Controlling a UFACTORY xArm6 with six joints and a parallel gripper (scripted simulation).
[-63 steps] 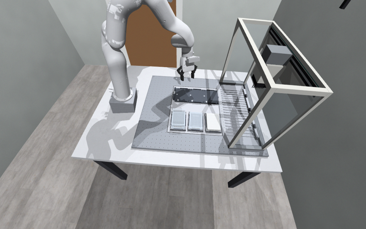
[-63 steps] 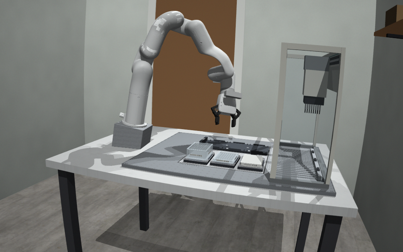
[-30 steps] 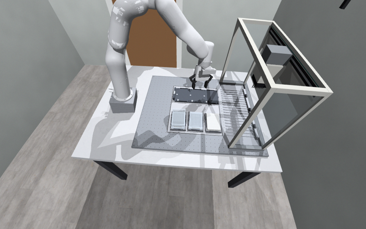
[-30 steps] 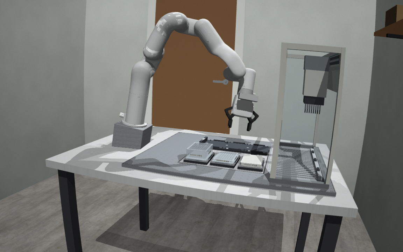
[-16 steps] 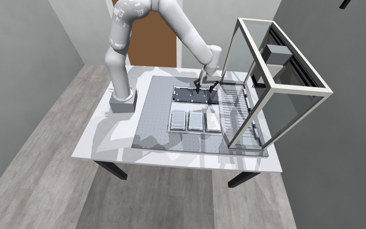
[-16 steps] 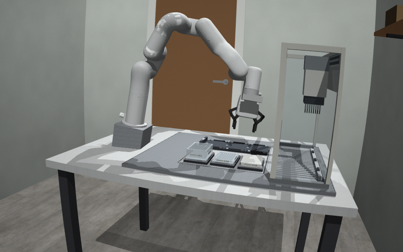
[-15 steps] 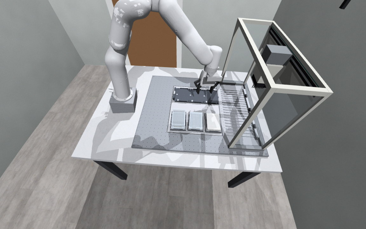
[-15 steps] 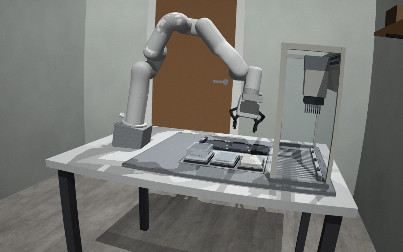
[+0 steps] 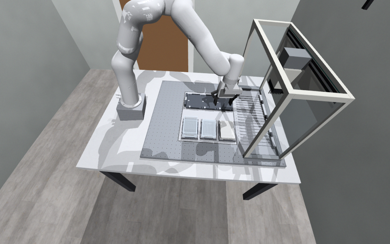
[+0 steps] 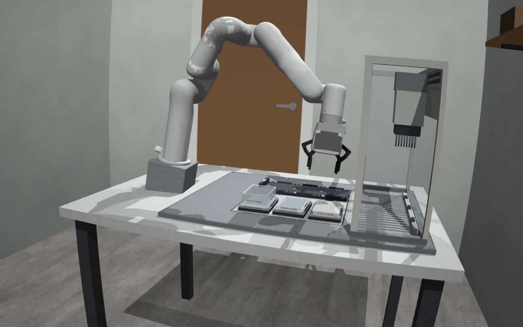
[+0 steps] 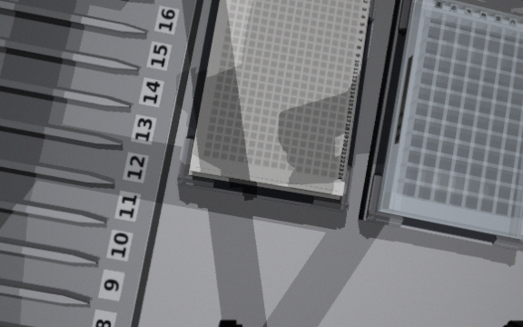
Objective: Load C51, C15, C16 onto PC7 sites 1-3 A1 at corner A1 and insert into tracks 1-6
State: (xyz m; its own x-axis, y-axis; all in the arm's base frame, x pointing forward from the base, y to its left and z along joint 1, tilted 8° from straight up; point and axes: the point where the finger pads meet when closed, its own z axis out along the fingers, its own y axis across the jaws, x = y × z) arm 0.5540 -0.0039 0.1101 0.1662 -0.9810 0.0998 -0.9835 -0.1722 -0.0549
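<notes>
My gripper is now 40 mm short of the nest S3, 120 mm to the left of it and 110 mm above it. Round my hand: front post: 130 mm ahead, 280 mm to the right, 130 mm above; then dark carrier PC7: 70 mm behind, 110 mm to the left, 100 mm below; then nest S2: 70 mm behind, 120 mm to the right, 110 mm below.
</notes>
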